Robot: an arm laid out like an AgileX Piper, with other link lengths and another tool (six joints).
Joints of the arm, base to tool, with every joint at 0 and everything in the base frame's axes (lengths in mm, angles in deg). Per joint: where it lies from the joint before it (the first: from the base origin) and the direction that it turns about. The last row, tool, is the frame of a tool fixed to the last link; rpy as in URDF.
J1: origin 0 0 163.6 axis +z
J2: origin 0 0 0 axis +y
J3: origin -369.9 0 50.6 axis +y
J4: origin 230.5 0 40.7 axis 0.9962 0 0.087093
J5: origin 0 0 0 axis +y
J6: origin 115.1 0 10.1 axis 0.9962 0 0.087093
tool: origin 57.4 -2 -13.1 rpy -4.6 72.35 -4.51
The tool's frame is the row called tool.
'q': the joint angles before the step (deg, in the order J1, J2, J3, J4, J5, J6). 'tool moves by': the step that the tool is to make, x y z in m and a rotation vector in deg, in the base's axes. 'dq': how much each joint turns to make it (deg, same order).
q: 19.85, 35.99, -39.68, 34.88, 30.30, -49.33
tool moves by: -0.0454, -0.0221, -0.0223, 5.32, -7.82, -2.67
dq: 0.00, -13.75, 8.14, 0.90, -4.68, 0.98
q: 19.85, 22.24, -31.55, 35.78, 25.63, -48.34
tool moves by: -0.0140, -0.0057, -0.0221, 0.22, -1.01, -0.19
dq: -0.01, -4.88, 4.05, -0.18, -0.24, 0.00
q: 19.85, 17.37, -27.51, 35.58, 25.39, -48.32
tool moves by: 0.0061, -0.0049, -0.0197, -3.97, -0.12, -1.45
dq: 0.03, -0.13, 3.54, -2.33, -2.10, -1.85
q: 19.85, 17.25, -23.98, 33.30, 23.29, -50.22
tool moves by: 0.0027, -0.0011, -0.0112, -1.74, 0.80, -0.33
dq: 0.00, 0.25, 1.82, -0.60, -0.65, -0.87
